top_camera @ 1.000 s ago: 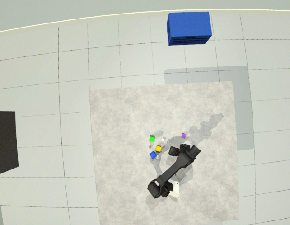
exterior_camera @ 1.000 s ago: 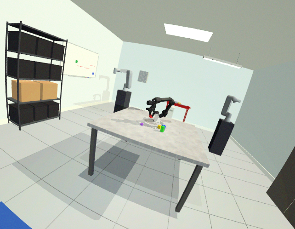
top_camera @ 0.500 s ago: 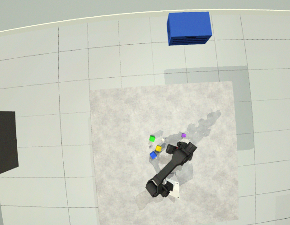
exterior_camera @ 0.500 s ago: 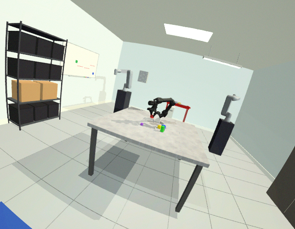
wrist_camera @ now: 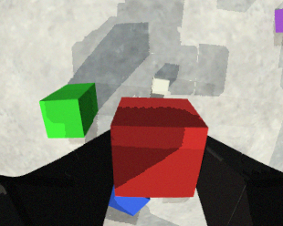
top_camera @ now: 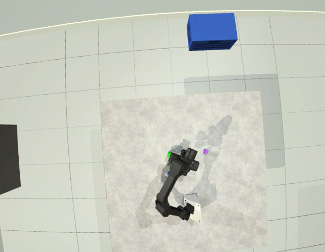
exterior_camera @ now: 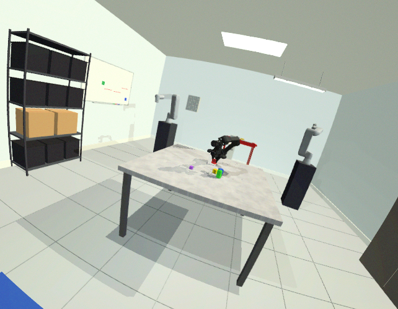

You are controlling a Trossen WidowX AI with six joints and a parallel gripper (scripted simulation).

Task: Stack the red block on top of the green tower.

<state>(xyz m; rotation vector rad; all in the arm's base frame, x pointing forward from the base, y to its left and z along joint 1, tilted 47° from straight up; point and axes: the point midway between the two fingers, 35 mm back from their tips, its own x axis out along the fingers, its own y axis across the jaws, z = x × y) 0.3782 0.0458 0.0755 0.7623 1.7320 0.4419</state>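
Right now the small grey cube is 12 cm below my gripper tip, 9 cm to the left of it and 8 cm behind it. Round my gripper tip: red block (1 cm above); then yellow block (11 cm below, 8 cm behind, 2 cm to the left); then small white cube (12 cm below, 2 cm to the right).
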